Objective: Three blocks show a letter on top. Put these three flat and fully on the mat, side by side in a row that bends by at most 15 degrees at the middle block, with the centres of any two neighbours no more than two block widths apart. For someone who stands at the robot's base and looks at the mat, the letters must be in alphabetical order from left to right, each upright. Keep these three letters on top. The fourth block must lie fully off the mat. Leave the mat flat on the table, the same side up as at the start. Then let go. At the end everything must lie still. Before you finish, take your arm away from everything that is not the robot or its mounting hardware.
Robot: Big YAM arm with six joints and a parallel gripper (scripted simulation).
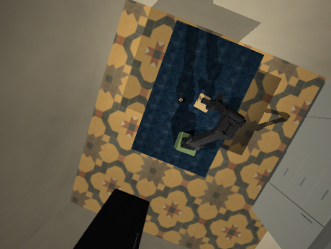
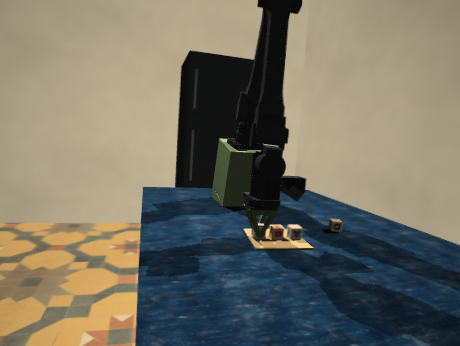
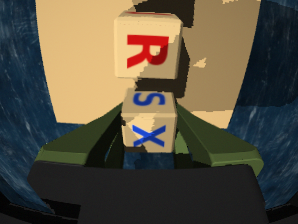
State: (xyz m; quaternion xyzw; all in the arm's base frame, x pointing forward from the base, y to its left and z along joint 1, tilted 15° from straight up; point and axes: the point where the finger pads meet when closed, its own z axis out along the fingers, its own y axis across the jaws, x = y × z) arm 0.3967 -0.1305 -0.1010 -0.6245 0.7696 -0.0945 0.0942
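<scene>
My hand is 5 cm to the right of the tan mat, 2 cm above it and 1 cm short of it.
</scene>
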